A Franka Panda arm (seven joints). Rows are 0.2 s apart.
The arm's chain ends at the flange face. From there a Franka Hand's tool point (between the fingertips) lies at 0.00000 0.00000 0.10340 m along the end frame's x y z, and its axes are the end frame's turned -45 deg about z.
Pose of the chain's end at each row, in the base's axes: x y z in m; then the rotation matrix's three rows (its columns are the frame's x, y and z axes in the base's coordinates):
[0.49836 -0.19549 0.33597], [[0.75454 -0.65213 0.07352], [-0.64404 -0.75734 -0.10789], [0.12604 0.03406 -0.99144]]
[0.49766 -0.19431 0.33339], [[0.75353 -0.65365 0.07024], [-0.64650 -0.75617 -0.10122], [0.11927 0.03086 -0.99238]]
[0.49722 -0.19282 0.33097], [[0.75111 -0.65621 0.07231], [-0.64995 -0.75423 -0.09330], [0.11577 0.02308 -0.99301]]
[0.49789 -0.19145 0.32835], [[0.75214 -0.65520 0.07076], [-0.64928 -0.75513 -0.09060], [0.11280 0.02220 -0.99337]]
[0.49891 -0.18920 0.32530], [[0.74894 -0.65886 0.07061], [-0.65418 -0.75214 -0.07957], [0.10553 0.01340 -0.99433]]
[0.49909 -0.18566 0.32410], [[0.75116 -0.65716 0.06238], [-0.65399 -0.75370 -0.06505], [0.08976 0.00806 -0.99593]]
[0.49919 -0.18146 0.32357], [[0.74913 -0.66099 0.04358], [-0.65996 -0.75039 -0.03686], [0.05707 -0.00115 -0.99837]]
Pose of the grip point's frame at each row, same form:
[0.50596 -0.20665 0.23346], [[0.99467 0.07241 0.07352], [0.08012 -0.99093 -0.10789], [0.06504 0.11321 -0.99144]]
[0.50492 -0.20478 0.23078], [[0.99503 0.07063 0.07024], [0.07755 -0.99184 -0.10122], [0.06252 0.10616 -0.99238]]
[0.50470 -0.20247 0.22829], [[0.99513 0.06710 0.07231], [0.07374 -0.99291 -0.09330], [0.06554 0.09818 -0.99301]]
[0.50521 -0.20082 0.22564], [[0.99514 0.06855 0.07076], [0.07485 -0.99307 -0.09060], [0.06406 0.09546 -0.99337]]
[0.50621 -0.19743 0.22249], [[0.99546 0.06370 0.07061], [0.06927 -0.99442 -0.07957], [0.06515 0.08410 -0.99433]]
[0.50554 -0.19239 0.22112], [[0.99583 0.06647 0.06238], [0.07051 -0.99539 -0.06505], [0.05777 0.06917 -0.99593]]
[0.50370 -0.18527 0.22034], [[0.99711 0.06232 0.04358], [0.06394 -0.99727 -0.03686], [0.04117 0.03954 -0.99837]]

